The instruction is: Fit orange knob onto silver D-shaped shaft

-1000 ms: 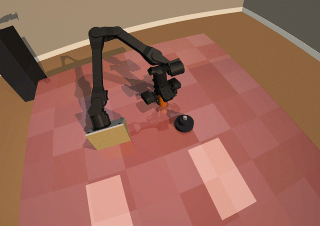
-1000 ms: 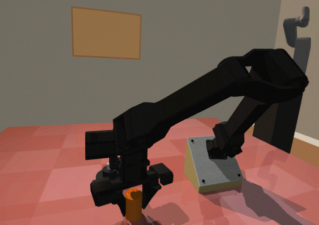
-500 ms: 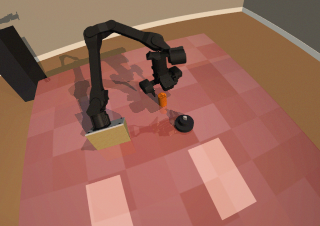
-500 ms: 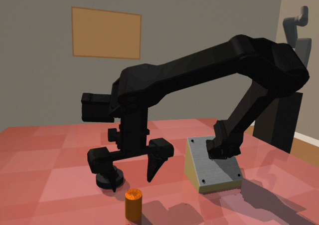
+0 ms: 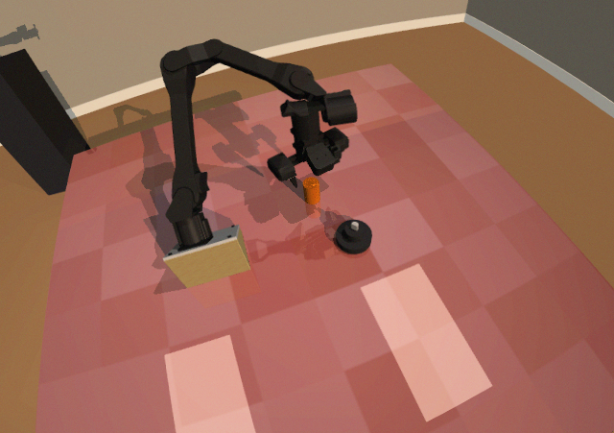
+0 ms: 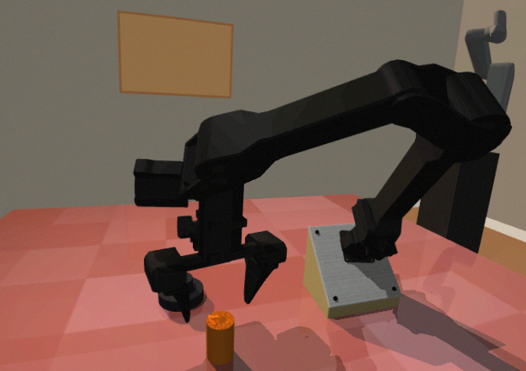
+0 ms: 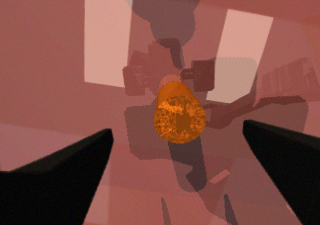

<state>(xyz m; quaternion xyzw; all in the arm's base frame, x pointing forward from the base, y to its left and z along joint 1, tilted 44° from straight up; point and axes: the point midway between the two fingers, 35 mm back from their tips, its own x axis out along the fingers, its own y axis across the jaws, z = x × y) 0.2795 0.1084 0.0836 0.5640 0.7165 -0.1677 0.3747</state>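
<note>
Right now the orange knob is 30 mm below my gripper tip. From my gripper tip the other things lie so: pedestal 60 mm ahead, 150 mm to the right, 50 mm below.
</note>
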